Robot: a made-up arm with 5 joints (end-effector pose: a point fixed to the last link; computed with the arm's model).
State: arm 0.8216 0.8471 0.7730 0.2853 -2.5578
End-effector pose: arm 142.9 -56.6 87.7 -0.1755 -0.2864 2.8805
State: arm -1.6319 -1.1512 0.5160 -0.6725 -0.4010
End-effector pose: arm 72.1 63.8 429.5 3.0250 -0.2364 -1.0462
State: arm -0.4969 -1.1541 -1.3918 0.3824 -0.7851
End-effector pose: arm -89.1 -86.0 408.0 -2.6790 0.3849 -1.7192
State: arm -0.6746 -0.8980 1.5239 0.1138 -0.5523
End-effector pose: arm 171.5 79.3 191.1 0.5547 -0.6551 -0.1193
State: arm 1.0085 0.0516 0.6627 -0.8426 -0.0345
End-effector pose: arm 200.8 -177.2 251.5 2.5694 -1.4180 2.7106
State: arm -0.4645 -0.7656 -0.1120 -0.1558 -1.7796
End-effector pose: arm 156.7 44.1 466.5 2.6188 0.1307 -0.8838
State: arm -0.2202 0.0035 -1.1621 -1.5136 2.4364
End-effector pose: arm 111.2 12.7 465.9 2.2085 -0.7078 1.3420
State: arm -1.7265 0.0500 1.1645 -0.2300 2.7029
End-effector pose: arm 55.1 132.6 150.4 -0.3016 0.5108 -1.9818
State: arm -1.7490 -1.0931 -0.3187 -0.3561 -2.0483
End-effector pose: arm 84.0 -44.8 479.9 -2.9706 -0.0985 0.6959
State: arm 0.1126 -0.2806 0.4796 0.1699 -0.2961
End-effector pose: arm 285.6 -17.0 280.0 0.7184 -1.0713 -0.8960
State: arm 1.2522 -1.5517 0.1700 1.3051 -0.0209
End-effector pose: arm 93.8 -16.6 381.6 2.4056 -1.4674 2.6281
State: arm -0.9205 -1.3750 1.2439 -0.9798 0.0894
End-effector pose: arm 132.3 76.1 351.2 -3.1214 -0.4595 -2.2665
